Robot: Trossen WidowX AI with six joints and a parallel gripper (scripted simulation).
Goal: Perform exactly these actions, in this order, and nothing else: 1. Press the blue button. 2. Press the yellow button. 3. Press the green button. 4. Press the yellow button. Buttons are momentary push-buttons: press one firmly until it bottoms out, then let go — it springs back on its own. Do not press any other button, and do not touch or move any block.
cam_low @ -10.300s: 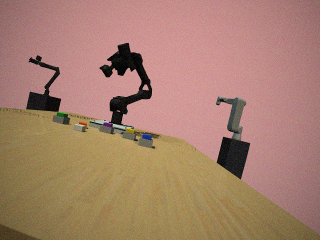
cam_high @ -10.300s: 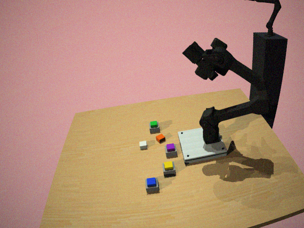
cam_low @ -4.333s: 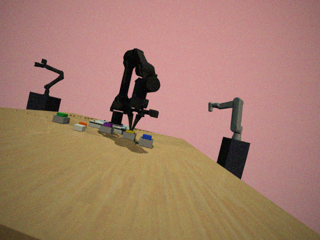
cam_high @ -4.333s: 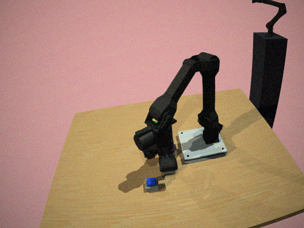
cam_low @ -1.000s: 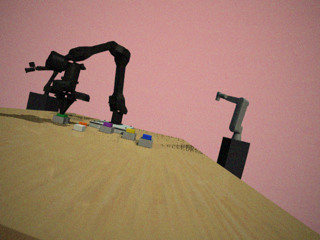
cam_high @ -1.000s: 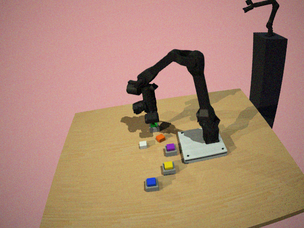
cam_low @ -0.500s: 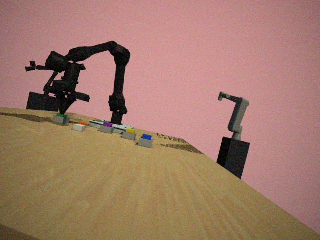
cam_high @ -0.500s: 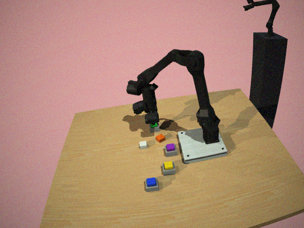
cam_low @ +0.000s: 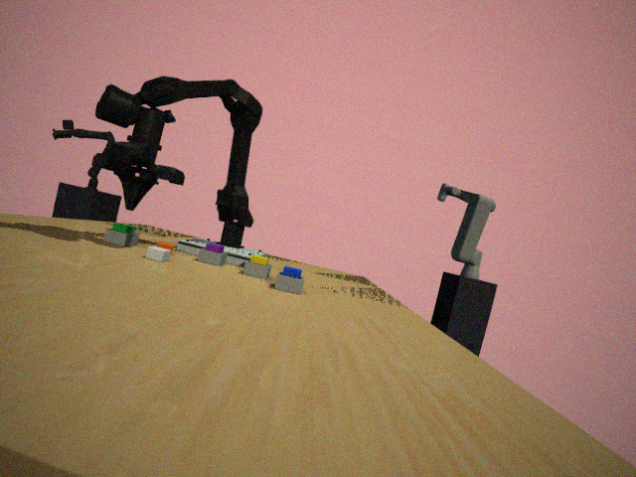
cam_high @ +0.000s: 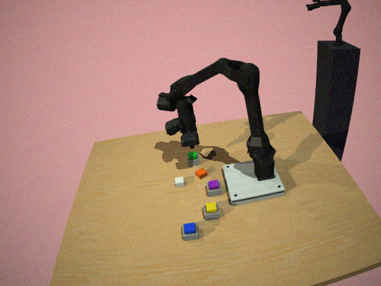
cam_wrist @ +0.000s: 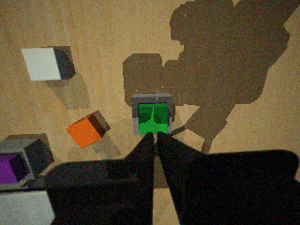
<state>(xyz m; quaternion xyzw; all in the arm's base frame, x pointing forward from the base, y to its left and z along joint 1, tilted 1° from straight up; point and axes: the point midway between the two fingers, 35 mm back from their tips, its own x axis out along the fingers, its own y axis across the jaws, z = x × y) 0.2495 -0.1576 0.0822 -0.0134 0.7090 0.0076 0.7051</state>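
The green button lies 40 mm below my gripper tip. Also, from my gripper tip: grey block 60 mm ahead, 120 mm to the left, 60 mm below; then purple button 60 mm behind, 180 mm to the left, 40 mm below; then orange block 20 mm behind, 80 mm to the left, 60 mm below.
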